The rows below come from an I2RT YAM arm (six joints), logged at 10 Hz.
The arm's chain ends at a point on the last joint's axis. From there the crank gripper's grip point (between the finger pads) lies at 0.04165 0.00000 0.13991 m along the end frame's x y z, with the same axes.
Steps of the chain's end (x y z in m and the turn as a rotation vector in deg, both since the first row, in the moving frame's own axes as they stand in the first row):
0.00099 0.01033 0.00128 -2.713 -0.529 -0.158
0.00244 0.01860 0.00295 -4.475 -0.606 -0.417
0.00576 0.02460 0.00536 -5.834 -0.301 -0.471
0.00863 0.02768 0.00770 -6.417 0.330 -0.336
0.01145 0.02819 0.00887 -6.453 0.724 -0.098
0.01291 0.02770 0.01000 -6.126 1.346 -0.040
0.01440 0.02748 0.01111 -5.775 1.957 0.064
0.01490 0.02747 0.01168 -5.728 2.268 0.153
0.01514 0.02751 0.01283 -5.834 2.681 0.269
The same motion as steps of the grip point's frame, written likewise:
-0.00029 0.01685 0.00150 -2.713 -0.529 -0.158
0.00100 0.02924 0.00297 -4.475 -0.606 -0.417
0.00508 0.03849 0.00487 -5.834 -0.301 -0.471
0.00948 0.04306 0.00660 -6.417 0.330 -0.336
0.01322 0.04381 0.00745 -6.453 0.724 -0.098
0.01618 0.04255 0.00819 -6.126 1.346 -0.040
0.01914 0.04153 0.00890 -5.775 1.957 0.064
0.02038 0.04147 0.00922 -5.728 2.268 0.153
0.02159 0.04184 0.01000 -5.834 2.681 0.269

